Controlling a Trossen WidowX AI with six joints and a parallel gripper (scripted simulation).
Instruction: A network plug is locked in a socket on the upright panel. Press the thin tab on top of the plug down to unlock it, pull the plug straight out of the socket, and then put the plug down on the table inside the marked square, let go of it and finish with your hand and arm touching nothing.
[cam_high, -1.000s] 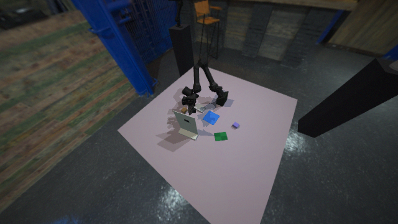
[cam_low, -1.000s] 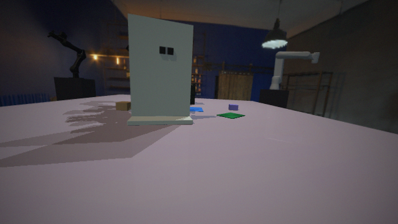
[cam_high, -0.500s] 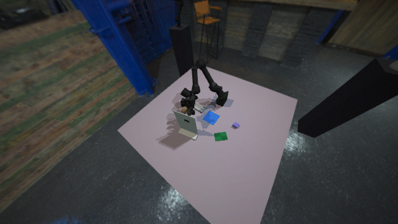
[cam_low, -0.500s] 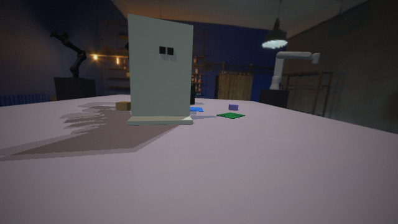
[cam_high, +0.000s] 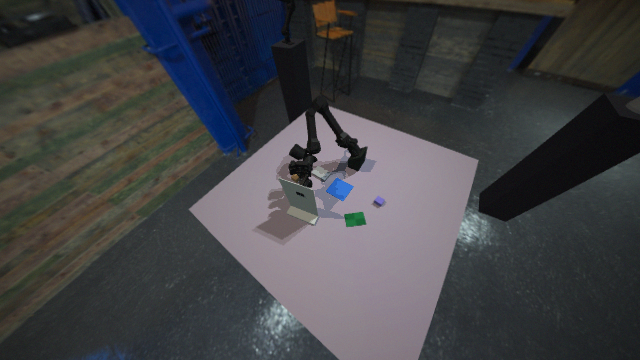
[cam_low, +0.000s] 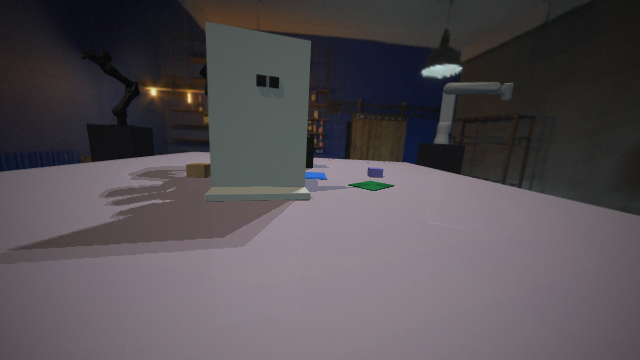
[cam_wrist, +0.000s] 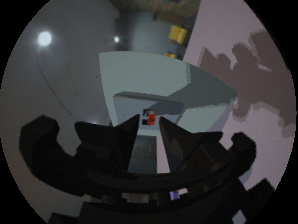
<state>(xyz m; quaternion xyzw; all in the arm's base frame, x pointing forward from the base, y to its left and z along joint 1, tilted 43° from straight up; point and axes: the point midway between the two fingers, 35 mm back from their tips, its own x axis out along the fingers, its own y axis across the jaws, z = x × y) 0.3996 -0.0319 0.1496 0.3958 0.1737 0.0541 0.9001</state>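
Now: gripper tip 200 mm past the blue square, 200 mm above it and 110 mm to the right of it. The rest, counted from my gripper tip: pale grey block 250 mm behind, 190 mm below, 40 mm to the right; grey upright panel 70 mm below, 30 mm ahead, 10 mm to the left.
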